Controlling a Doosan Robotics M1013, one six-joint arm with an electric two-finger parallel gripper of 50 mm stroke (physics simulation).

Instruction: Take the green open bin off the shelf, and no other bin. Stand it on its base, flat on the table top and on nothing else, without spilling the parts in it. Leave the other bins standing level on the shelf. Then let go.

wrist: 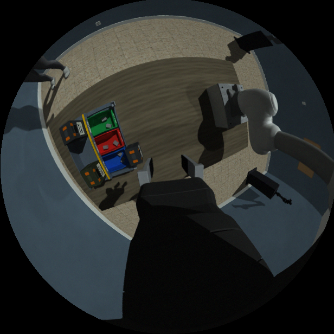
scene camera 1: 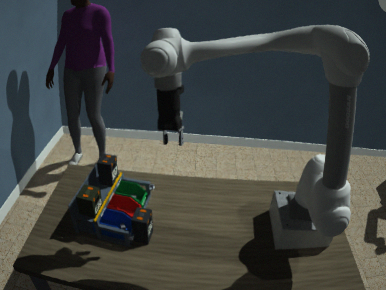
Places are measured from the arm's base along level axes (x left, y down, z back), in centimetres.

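Pixels of known places: gripper, between the fingertips: [scene camera 1: 173, 144]; arm's base, origin of its link: [scene camera 1: 305, 209].
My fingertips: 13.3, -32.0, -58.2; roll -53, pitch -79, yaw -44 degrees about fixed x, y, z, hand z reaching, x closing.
Observation:
For each thing: its top centre in the pictures, then the offset to it from my fingertips, as dx, dy, dz. "spot": a spot on its surface instead. Level surfaces: height alone.
- green open bin, centre of its top: [scene camera 1: 126, 188] -15.4, +35.6, -25.4
- shelf, a spot on its surface: [scene camera 1: 151, 187] spot: -23.0, +38.3, -15.4
- red bin, centre of its top: [scene camera 1: 119, 202] -4.2, +35.6, -25.0
- blue bin, centre of its top: [scene camera 1: 112, 217] +7.0, +35.6, -24.7
- yellow bar, centre of its top: [scene camera 1: 108, 194] -4.1, +32.5, -30.2
- wooden table, height of its surface: dy +43.8
The green open bin [scene camera 1: 132, 191] [wrist: 102, 123] stands on the shelf [scene camera 1: 151, 187] [wrist: 114, 104], at the end of a row of three, with small grey parts in it. The red bin [scene camera 1: 124, 205] [wrist: 108, 141] is beside it in the middle, and the blue bin [scene camera 1: 116, 220] [wrist: 115, 162] is at the other end. Both hold grey parts in the wrist view. My gripper [scene camera 1: 173, 138] [wrist: 166, 162] is open and empty, high above the table, well apart from the bins and nearer the robot's base than they are.
Dark boxes with orange marks stand around the shelf: one [scene camera 1: 143, 225] [wrist: 134, 154] by the blue bin, two [scene camera 1: 108, 169] [wrist: 73, 132] [scene camera 1: 89, 200] [wrist: 93, 173] behind the yellow bar [scene camera 1: 108, 197] [wrist: 95, 146]. The robot's base [scene camera 1: 300, 235] [wrist: 218, 106] stands on the wooden table [scene camera 1: 200, 220] [wrist: 155, 95]. A person [scene camera 1: 87, 45] stands behind.

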